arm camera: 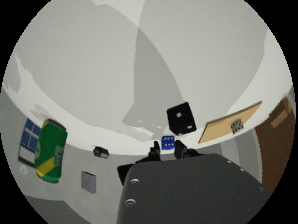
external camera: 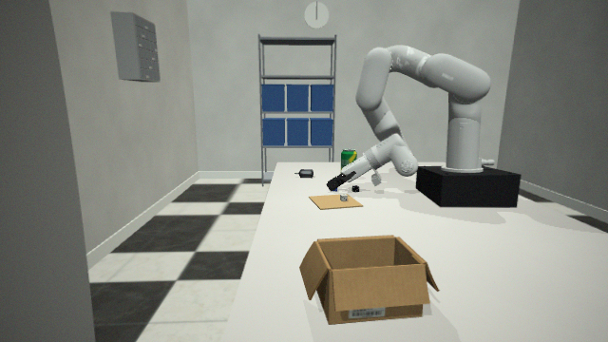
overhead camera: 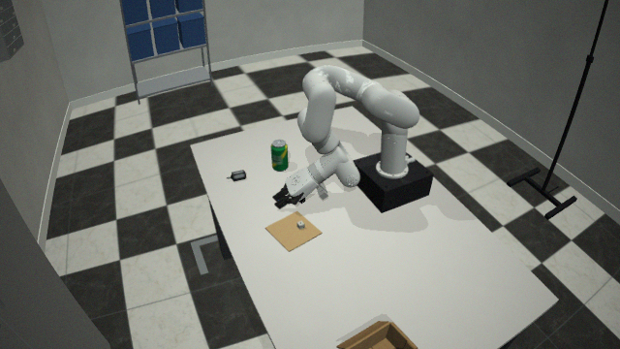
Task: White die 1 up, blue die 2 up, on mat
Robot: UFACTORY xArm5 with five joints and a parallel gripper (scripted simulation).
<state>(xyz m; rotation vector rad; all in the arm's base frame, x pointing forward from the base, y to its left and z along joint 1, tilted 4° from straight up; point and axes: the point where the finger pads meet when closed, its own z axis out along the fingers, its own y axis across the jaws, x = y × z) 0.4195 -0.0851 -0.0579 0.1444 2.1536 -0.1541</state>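
Right now the blue die is 20 mm below my hand. Round my hand: tan mat (140 mm to the left, 20 mm below); black die (80 mm behind, 10 mm to the left, 20 mm below); white die (20 mm behind, 140 mm to the left, 10 mm below).
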